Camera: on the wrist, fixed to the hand. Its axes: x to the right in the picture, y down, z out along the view.
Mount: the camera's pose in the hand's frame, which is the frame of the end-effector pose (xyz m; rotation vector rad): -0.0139 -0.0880 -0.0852 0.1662 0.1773 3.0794
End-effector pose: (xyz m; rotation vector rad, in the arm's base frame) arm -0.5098 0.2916 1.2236 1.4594 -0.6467 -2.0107
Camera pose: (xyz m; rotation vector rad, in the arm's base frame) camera -0.4392 0.3602 1.1494 -0.3686 -1.2585 0.6728
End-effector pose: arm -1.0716 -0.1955 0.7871 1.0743 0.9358 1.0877
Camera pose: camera -1.1373 -0.2021 0.6830 -1.0259 0.9520 -1.5443
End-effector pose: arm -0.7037 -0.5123 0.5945 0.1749 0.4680 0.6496
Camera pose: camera -0.7059 -0.5890 0.4980 -0.6878 0.0241 -2.4190
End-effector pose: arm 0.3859 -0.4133 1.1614 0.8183 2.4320 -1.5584
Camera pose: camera 0.3670 -0.3717 1.2759 2.0852 -0.6743 0.0689
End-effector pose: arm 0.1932 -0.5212 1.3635 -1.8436 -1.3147 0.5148
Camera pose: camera 0.1961 -0.5528 1.4826 1.5369 -2.1754 -1.1331
